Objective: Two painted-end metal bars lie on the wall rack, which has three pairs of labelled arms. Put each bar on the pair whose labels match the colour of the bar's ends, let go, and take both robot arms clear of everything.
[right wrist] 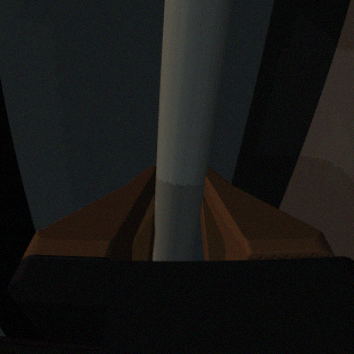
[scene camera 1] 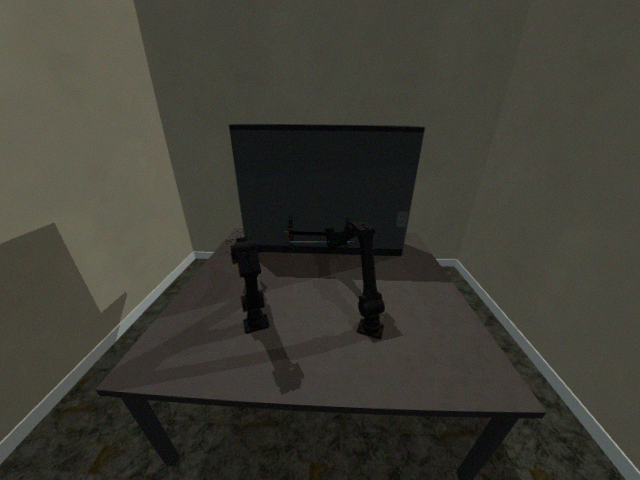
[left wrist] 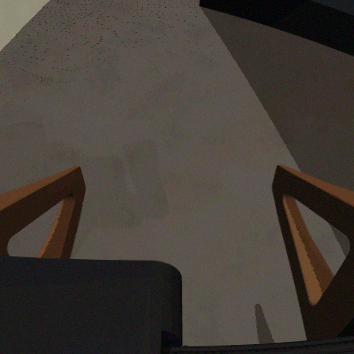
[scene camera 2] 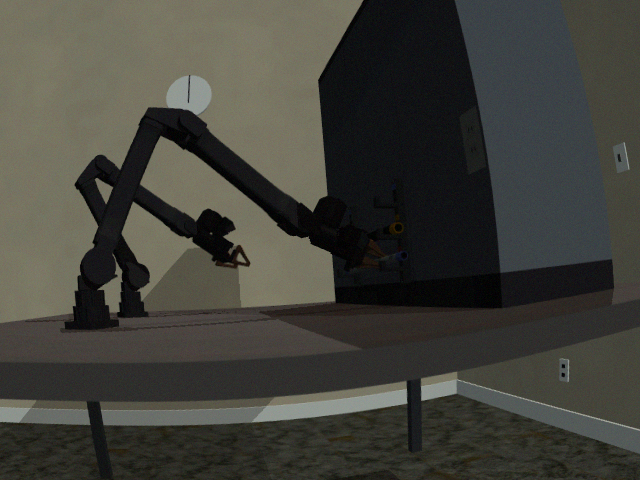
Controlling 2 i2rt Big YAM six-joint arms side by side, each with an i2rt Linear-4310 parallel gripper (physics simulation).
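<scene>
A pale bar with blue ends lies roughly level, low in front of the dark panel. My right gripper is shut on it. A dark bar with yellow-orange ends is just above it, by the rack. The rack's upright shows at the bars' left end in scene camera 1; its labels are too dark to read clearly, and whether the blue-ended bar touches rack arms cannot be told. My left gripper is open and empty, away from the rack.
The tall dark panel stands at the back of the table. A pale plate is on the panel, right of the rack. My right forearm reaches toward the bars; the left arm is farther back from the panel.
</scene>
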